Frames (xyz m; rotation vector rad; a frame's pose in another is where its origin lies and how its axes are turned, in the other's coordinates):
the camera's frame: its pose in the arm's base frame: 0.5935 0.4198 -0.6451 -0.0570 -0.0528 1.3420
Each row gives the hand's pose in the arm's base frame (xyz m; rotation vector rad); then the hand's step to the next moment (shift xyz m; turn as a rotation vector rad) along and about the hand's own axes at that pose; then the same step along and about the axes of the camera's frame.
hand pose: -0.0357 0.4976 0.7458 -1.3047 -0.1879 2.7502
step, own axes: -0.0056 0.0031 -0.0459 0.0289 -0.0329 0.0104
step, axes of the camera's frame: 0.0082 -0.0363 -0.0277 0.0290 0.0334 -0.0084
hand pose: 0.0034 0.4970 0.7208 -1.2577 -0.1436 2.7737
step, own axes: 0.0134 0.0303 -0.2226 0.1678 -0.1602 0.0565
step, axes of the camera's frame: 0.0173 -0.1456 -0.1707 0.1390 0.1860 -0.0556
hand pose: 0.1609 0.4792 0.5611 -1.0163 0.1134 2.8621
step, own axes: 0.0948 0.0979 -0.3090 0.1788 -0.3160 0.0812
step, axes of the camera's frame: -0.0966 -0.1113 -0.3039 0.2917 0.2261 -0.0470
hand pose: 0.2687 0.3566 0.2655 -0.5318 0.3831 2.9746
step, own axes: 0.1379 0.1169 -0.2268 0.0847 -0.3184 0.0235
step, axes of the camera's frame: -0.1781 0.0475 -0.2239 0.2988 0.1195 -0.0745
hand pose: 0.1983 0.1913 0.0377 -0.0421 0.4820 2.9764
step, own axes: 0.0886 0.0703 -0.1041 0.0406 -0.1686 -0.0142
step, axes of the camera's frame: -0.1083 0.0792 -0.0749 0.1504 0.0587 -0.0649
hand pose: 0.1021 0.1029 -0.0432 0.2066 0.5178 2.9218
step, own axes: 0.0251 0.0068 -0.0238 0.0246 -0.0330 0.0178
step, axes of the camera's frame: -0.0159 0.0276 -0.0150 0.0363 0.0247 0.0092
